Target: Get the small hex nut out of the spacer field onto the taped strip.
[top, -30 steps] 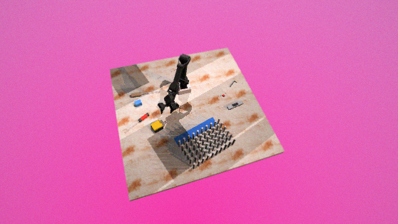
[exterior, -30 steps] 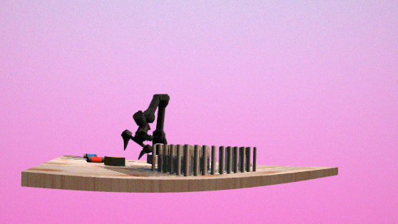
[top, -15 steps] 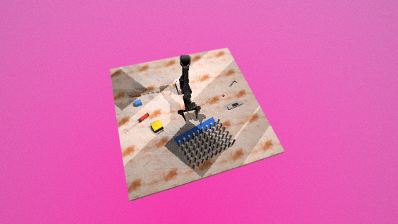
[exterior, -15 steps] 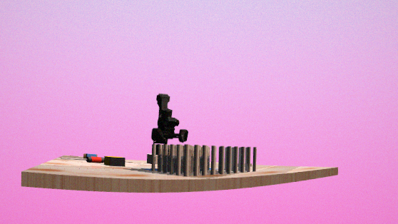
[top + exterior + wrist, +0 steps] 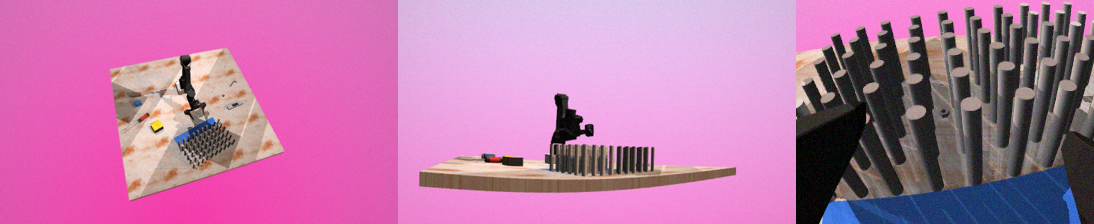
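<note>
Right now my gripper tip is 330 mm past the blue block, 480 mm to the left of it and 140 mm above it. The rest, counted from my gripper tip: yellow block (70 mm behind, 340 mm to the right, 140 mm below); then grey bar (150 mm behind, 390 mm to the left, 140 mm below); then blue taped strip (30 mm ahead, 20 mm to the right, 160 mm below).
</note>
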